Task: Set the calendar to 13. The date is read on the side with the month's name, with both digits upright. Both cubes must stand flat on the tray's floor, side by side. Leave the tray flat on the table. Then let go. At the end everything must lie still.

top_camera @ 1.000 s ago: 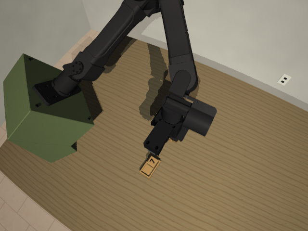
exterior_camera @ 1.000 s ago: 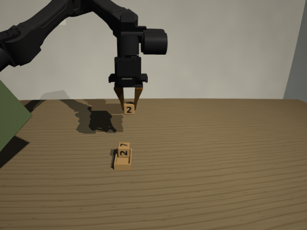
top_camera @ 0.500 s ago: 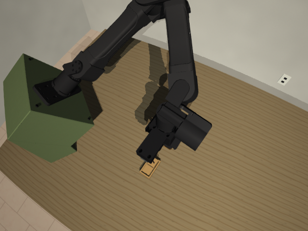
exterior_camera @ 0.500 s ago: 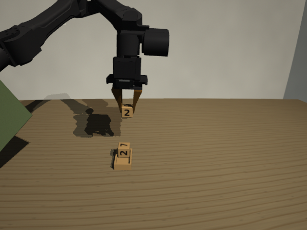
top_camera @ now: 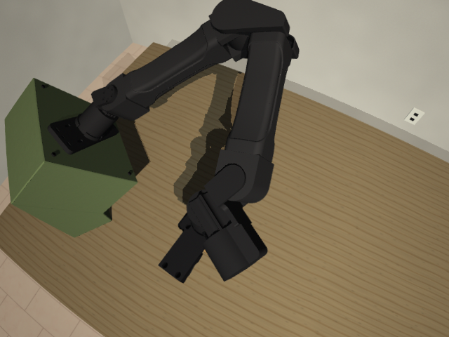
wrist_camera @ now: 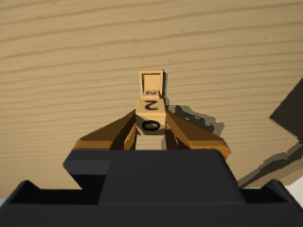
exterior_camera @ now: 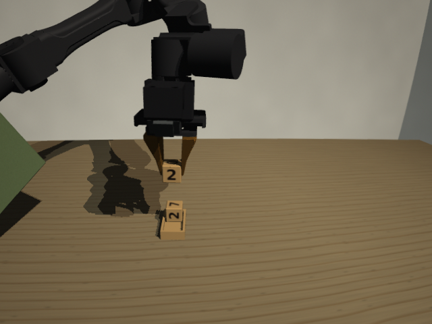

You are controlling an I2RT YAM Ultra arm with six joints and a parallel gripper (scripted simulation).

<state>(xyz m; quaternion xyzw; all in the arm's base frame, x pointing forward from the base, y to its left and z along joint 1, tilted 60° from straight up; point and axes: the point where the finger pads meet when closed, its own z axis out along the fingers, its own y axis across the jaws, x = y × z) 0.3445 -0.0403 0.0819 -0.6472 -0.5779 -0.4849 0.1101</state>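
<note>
The wooden tray lies 12 cm below my hand and 2 cm to the left of it. From my hand the other things lie so: wooden cube right at my hand.
</note>
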